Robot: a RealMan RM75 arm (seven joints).
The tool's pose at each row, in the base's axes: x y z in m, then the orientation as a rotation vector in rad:
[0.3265, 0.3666, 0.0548, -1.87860, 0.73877, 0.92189]
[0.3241, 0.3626, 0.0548, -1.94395, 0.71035, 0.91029]
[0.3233, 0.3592, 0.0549, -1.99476, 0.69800, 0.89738]
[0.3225, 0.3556, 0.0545, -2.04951, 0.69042, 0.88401]
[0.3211, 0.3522, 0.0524, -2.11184, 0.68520, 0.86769]
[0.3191, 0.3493, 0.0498, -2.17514, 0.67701, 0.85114]
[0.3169, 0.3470, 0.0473, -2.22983, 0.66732, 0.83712]
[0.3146, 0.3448, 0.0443, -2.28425, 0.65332, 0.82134]
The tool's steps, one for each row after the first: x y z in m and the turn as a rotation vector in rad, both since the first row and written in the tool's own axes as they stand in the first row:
[-0.0008, 0.0036, -0.0029, -0.05177, 0.02534, -0.02578]
[-0.0009, 0.0056, -0.0057, -0.08937, 0.05122, -0.04013]
[-0.0006, 0.0080, -0.0086, -0.12969, 0.08115, -0.05074]
[0.0008, 0.0115, -0.0105, -0.17502, 0.11703, -0.06021]
[0.0022, 0.0154, -0.0117, -0.22185, 0.15210, -0.07092]
[0.0034, 0.0193, -0.0123, -0.26311, 0.18108, -0.08109]
[0.0049, 0.0234, -0.0126, -0.30433, 0.20906, -0.09423]

